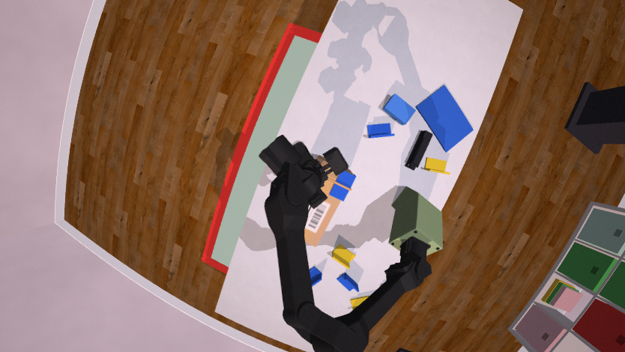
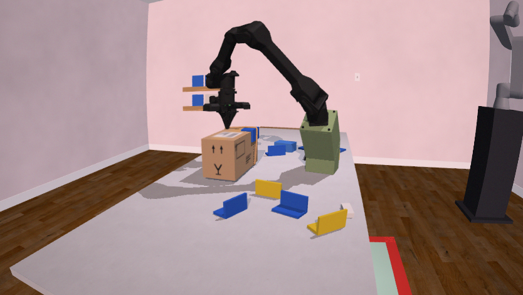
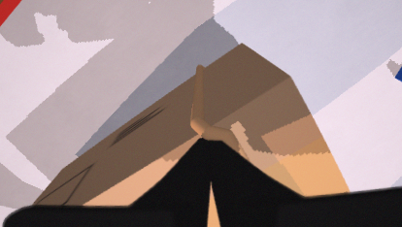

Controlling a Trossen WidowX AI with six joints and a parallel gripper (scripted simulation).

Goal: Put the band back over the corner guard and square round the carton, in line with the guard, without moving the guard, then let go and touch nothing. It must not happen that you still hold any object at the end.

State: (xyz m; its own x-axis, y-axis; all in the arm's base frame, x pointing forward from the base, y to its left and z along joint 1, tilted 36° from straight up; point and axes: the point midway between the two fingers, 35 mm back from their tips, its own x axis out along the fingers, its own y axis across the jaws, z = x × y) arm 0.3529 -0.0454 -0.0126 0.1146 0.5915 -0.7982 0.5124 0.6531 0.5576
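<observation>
Now: the brown carton 100 mm below my hand, 80 mm to the left of it and 50 mm behind it. Round my hand: black bar: 290 mm behind, 220 mm to the right, 160 mm below; blue board: 370 mm to the right, 330 mm behind, 170 mm below.
</observation>
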